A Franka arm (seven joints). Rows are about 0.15 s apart.
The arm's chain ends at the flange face. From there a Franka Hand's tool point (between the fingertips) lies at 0.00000 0.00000 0.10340 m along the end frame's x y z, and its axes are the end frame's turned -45 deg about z.
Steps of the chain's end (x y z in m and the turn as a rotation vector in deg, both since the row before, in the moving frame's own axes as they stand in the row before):
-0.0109, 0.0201, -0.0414, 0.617, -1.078, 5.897
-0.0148, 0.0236, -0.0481, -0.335, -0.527, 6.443
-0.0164, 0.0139, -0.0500, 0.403, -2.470, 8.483
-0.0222, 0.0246, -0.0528, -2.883, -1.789, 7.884
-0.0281, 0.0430, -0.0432, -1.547, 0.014, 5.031
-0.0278, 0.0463, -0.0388, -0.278, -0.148, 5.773
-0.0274, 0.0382, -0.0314, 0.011, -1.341, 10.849
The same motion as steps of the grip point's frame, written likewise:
-0.0224, 0.0043, -0.0414, 1.199, -0.326, 5.897
-0.0282, 0.0059, -0.0481, 0.136, -0.610, 6.443
-0.0238, -0.0056, -0.0501, 2.032, -1.462, 8.483
-0.0391, 0.0027, -0.0530, -0.774, -3.304, 7.884
-0.0523, 0.0124, -0.0432, -1.104, -1.084, 5.031
-0.0529, 0.0132, -0.0388, -0.092, -0.301, 5.773
-0.0479, 0.0058, -0.0314, 0.956, -0.940, 10.849

